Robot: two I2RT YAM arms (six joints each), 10 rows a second.
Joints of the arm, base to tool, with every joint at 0 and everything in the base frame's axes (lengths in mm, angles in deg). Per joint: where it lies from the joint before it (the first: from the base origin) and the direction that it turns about. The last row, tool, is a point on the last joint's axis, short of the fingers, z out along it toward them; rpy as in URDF.
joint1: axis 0 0 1 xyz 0 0 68
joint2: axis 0 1 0 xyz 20 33.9 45.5
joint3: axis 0 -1 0 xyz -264 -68.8 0
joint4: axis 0 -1 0 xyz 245 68.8 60
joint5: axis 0 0 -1 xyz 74 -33.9 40.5
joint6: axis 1 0 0 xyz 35.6 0 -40.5
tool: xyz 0 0 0 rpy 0 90 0
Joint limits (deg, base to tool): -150..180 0..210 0..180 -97..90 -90..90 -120..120
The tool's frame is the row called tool.
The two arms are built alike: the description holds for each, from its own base.
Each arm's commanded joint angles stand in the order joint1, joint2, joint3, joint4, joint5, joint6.
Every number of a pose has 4 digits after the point. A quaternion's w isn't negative.
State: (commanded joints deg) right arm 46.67 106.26 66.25 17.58 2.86 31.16; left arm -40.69 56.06 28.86 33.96 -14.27 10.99
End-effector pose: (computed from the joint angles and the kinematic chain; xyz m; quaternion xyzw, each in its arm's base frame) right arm 0.2905 0.3053 0.2136 -0.0984 0.8251 0.3331 0.4456; left arm 0.1768 -0.1405 0.2867 0.2037 0.6336 -0.1104 0.7381
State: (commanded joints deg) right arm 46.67 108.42 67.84 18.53 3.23 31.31; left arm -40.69 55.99 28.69 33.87 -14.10 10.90
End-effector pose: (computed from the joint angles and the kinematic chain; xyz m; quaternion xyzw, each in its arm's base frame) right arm 0.2966 0.3115 0.2090 -0.0952 0.8236 0.3333 0.4489; left arm 0.1765 -0.1404 0.2857 0.2049 0.6345 -0.1115 0.7369
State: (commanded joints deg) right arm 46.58 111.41 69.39 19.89 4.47 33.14; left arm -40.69 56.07 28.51 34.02 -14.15 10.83
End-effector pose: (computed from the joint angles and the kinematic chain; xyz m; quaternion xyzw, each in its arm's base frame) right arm 0.3044 0.3177 0.1986 -0.0754 0.8259 0.3327 0.4489; left arm 0.1766 -0.1404 0.2846 0.2046 0.6353 -0.1114 0.7363
